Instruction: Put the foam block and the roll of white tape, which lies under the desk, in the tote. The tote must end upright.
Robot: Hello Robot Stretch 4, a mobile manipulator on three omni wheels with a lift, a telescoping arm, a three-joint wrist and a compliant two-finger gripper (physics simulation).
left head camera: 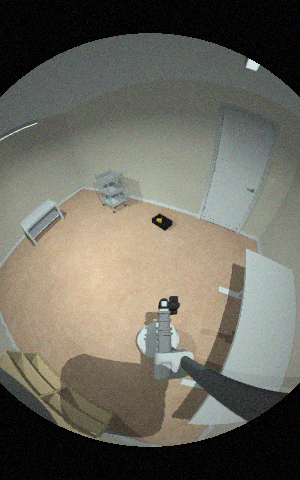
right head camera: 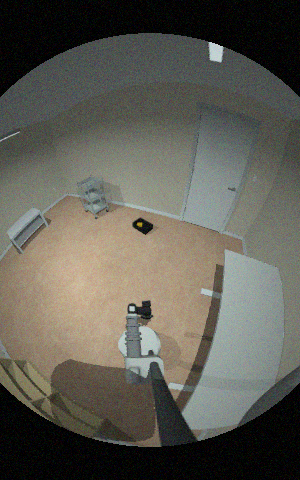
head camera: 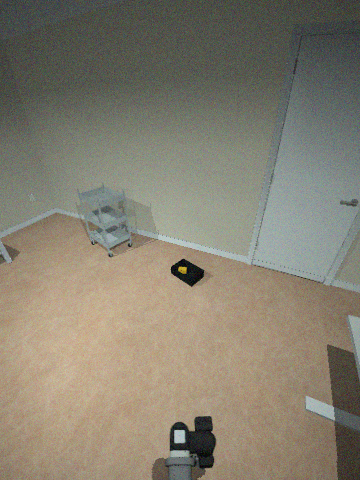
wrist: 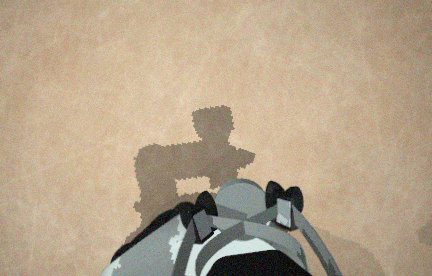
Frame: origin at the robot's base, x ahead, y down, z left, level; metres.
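Seen in the pictures: gripper, fingertip midpoint: (wrist: pixel 240 201).
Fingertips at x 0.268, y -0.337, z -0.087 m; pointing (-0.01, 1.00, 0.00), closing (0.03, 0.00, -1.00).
Offsets run from my fingertips to a thing's top centre. Level surfaces: height alone.
The black tote @(dx +1.529, dy +0.265, dz -0.013 m) (head camera: pixel 193 280) (left head camera: pixel 164 227) (right head camera: pixel 145 231) stands upright on the floor near the far wall. The yellow foam block @(dx +1.586, dy +0.317, dz +0.037 m) (head camera: pixel 183 270) (left head camera: pixel 159 220) (right head camera: pixel 139 224) is inside it. My gripper (head camera: pixel 202 442) (left head camera: pixel 173 305) (right head camera: pixel 146 309) (wrist: pixel 240 201) is far from the tote, close to my base and above the floor. In the wrist view its fingertips are shut on a round pale grey disc, which looks like the roll of white tape @(dx -0.003, dy -0.025, dz +0.000 m) (wrist: pixel 241 192); the finger bands hide its lower part. The head views do not show the tape.
The white desk @(dy -0.355 m) (left head camera: pixel 270 310) (right head camera: pixel 255 310) stands on the right, with its feet on the floor. A three-tier cart (head camera: pixel 111 245) stands left of the tote by the wall. A low white bench (left head camera: pixel 39 214) is at the far left, a wooden shelf unit at the lower left. A closed door (head camera: pixel 310 150) is right of the tote.
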